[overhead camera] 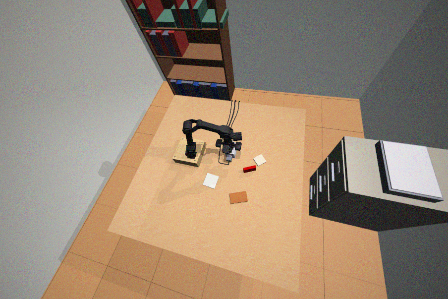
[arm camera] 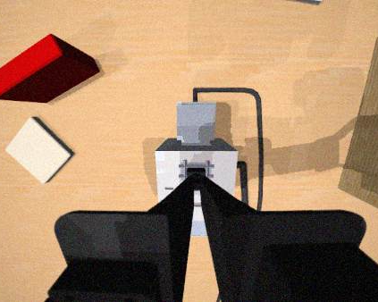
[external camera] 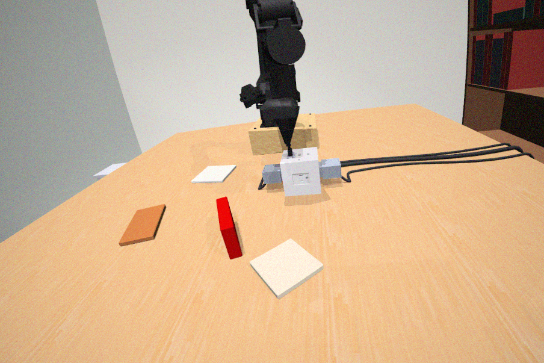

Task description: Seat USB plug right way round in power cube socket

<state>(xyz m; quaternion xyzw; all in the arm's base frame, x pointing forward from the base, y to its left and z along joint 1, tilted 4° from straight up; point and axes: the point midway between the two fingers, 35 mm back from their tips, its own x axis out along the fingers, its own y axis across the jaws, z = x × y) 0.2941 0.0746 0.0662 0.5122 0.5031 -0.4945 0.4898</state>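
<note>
Now: gripper tip 2 cm above the black USB plug. The rest, counted from my gripper tip: cream tile: 23 cm ahead, 10 cm below; then red block: 17 cm ahead, 10 cm to the right, 7 cm below; then white tile: 23 cm to the right, 11 cm behind, 10 cm below.
</note>
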